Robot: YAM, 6 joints.
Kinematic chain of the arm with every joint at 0, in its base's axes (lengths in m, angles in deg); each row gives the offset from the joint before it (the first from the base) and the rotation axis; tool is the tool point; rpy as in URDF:
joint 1: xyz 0 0 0.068 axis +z
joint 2: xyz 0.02 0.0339 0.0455 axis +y
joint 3: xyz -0.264 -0.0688 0 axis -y
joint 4: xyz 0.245 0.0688 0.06 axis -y
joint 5: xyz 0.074 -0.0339 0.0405 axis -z
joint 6: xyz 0.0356 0 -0.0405 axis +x
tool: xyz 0 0 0 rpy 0 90 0
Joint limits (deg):
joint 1: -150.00..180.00
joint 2: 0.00..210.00
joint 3: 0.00..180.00
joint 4: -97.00..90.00
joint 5: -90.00..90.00
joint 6: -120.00..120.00
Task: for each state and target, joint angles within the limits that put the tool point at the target. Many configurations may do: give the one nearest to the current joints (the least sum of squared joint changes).
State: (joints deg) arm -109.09 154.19 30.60 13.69 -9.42 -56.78
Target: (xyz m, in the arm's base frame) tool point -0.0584 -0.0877 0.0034
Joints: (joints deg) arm -125.57 111.02 12.01 -7.04 -5.67 -56.78
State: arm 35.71 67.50 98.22 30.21 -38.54 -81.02
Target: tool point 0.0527 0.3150 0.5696
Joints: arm 76.50 90.97 105.91 29.31 -38.79 -81.02
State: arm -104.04 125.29 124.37 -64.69 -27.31 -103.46
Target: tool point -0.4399 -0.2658 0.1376
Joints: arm -150.00 144.81 125.74 -56.50 -16.72 -103.46
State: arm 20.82 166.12 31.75 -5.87 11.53 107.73
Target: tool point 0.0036 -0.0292 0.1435
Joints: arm 49.97 194.86 0.00 -50.28 37.22 107.73
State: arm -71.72 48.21 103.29 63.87 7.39 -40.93
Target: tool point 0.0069 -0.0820 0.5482
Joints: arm -79.95 48.83 65.78 63.05 12.20 -40.93
